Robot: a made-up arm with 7 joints. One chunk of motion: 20 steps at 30 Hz.
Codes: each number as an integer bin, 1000 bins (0 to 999) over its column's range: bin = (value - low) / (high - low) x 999, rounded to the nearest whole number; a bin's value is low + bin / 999 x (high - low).
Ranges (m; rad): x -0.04..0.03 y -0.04..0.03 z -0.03..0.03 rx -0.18..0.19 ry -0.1..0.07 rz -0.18..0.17
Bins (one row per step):
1: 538 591 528 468 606 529
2: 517 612 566 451 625 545
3: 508 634 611 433 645 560
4: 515 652 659 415 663 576
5: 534 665 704 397 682 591
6: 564 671 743 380 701 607
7: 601 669 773 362 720 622
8: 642 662 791 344 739 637
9: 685 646 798 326 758 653
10: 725 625 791 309 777 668
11: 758 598 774 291 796 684
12: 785 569 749 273 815 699
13: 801 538 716 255 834 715
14: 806 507 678 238 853 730
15: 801 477 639 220 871 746
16: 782 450 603 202 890 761
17: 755 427 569 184 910 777
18: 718 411 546 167 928 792
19: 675 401 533 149 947 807
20: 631 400 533 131 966 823
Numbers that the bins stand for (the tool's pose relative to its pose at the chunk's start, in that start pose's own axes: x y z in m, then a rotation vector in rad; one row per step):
1: -0.0023 0.0014 0.0017 -0.0067 0.0031 0.0053
2: -0.0038 0.0029 0.0040 -0.0130 0.0064 0.0109
3: -0.0044 0.0044 0.0067 -0.0196 0.0098 0.0162
4: -0.0039 0.0057 0.0096 -0.0263 0.0128 0.0218
5: -0.0026 0.0066 0.0123 -0.0330 0.0161 0.0271
6: -0.0005 0.0070 0.0146 -0.0393 0.0193 0.0327
7: 0.0021 0.0069 0.0164 -0.0459 0.0225 0.0379
8: 0.0050 0.0064 0.0175 -0.0526 0.0258 0.0432
9: 0.0080 0.0053 0.0179 -0.0593 0.0290 0.0488
10: 0.0108 0.0038 0.0175 -0.0656 0.0322 0.0540
11: 0.0131 0.0019 0.0165 -0.0722 0.0355 0.0596
12: 0.0150 -0.0001 0.0150 -0.0789 0.0387 0.0649
13: 0.0161 -0.0023 0.0130 -0.0856 0.0419 0.0705
14: 0.0165 -0.0045 0.0107 -0.0919 0.0452 0.0758
15: 0.0161 -0.0066 0.0084 -0.0985 0.0482 0.0814
16: 0.0148 -0.0085 0.0062 -0.1052 0.0515 0.0866
17: 0.0129 -0.0101 0.0042 -0.1119 0.0549 0.0922
18: 0.0103 -0.0112 0.0028 -0.1181 0.0579 0.0975
19: 0.0073 -0.0119 0.0020 -0.1248 0.0612 0.1027
20: 0.0042 -0.0120 0.0020 -0.1315 0.0644 0.1083

